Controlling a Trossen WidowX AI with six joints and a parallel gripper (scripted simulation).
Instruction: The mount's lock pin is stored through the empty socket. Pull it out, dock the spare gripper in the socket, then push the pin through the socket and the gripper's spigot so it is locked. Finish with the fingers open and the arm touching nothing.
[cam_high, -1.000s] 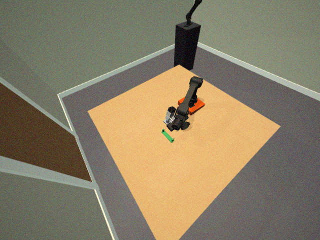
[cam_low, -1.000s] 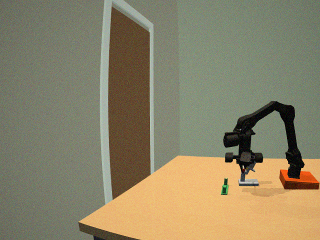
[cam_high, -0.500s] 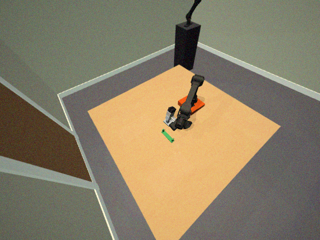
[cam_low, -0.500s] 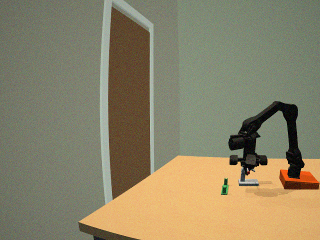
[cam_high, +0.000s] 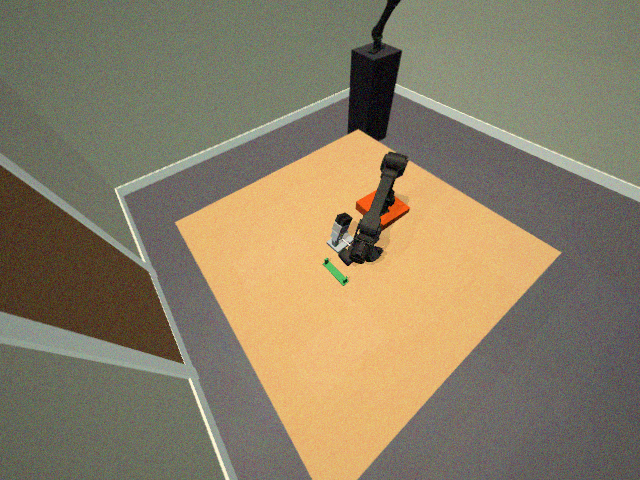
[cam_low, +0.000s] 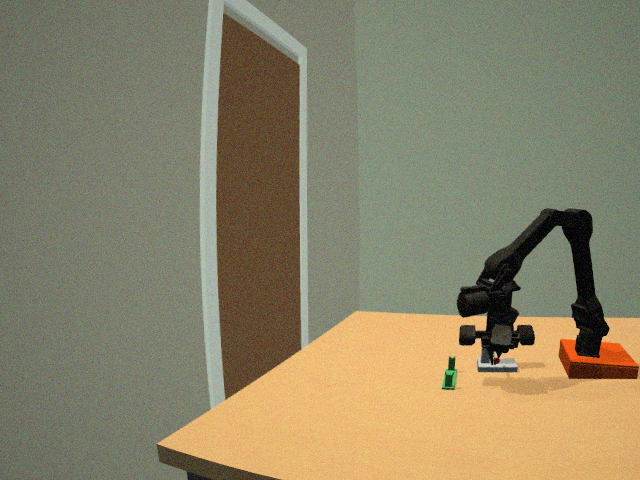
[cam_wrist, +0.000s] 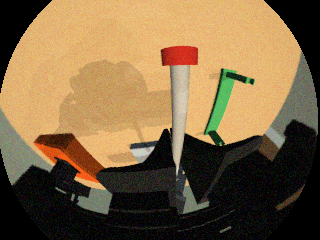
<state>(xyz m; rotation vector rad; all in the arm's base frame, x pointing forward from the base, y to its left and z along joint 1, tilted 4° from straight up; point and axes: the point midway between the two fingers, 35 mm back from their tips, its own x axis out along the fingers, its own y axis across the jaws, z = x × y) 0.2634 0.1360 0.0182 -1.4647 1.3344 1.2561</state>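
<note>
Right now the grey mount is 110 mm to the right of my gripper tip. Round my gripper tip: spare gripper (110 mm to the right, 80 mm above); green bracket (110 mm ahead, 10 mm to the left, 20 mm below).
</note>
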